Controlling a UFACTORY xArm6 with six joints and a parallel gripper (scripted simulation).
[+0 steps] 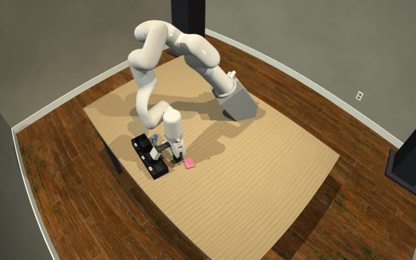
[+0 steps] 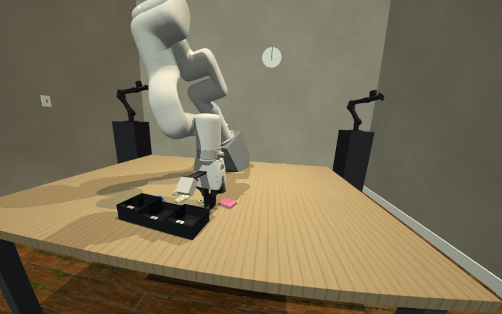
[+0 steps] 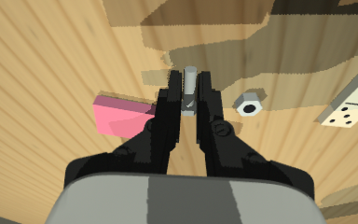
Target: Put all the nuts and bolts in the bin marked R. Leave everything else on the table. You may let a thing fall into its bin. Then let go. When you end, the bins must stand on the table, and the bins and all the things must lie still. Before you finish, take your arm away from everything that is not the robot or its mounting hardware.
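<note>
Now: the grey hex nut 40 mm to the right of my hand, 20 mm below it and 20 mm behind it. Round my hand: white domino 110 mm to the right, 40 mm behind, 20 mm below; then white bolt 20 mm below, 10 mm behind; then pink pad 60 mm to the left, 20 mm below, 20 mm behind.
</note>
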